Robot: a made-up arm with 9 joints. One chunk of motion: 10 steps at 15 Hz.
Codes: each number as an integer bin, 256 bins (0 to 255) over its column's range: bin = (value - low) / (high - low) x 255, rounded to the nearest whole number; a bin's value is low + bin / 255 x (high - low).
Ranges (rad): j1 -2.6..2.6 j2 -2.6..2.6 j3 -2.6..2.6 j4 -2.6..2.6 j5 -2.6..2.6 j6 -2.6..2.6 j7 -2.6..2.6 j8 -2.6..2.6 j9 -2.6..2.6
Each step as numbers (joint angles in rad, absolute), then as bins.
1 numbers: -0.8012 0.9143 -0.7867 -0.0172 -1.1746 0.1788 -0.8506 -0.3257 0.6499
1 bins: 88 172 89 127 70 136 86 112 159
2 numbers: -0.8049 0.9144 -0.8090 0.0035 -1.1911 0.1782 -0.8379 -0.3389 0.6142
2 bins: 88 172 88 128 69 136 86 111 158
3 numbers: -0.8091 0.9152 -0.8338 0.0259 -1.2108 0.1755 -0.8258 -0.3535 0.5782
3 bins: 88 172 87 129 68 136 87 110 156
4 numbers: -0.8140 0.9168 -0.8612 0.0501 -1.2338 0.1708 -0.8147 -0.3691 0.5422
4 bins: 88 172 85 130 67 136 88 109 154
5 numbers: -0.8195 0.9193 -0.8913 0.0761 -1.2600 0.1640 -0.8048 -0.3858 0.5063
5 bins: 87 173 84 131 66 136 88 109 152
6 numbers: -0.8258 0.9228 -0.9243 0.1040 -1.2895 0.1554 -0.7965 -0.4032 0.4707
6 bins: 87 173 82 133 64 135 88 108 151
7 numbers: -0.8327 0.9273 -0.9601 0.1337 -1.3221 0.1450 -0.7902 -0.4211 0.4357
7 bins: 87 173 80 134 63 135 89 107 149
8 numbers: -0.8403 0.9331 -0.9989 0.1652 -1.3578 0.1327 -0.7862 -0.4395 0.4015
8 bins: 86 173 79 136 61 134 89 106 147
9 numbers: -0.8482 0.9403 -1.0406 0.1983 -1.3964 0.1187 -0.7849 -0.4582 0.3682
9 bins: 86 174 76 137 59 133 89 105 146
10 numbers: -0.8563 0.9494 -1.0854 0.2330 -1.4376 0.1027 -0.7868 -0.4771 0.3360
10 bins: 86 174 74 139 57 133 89 104 144
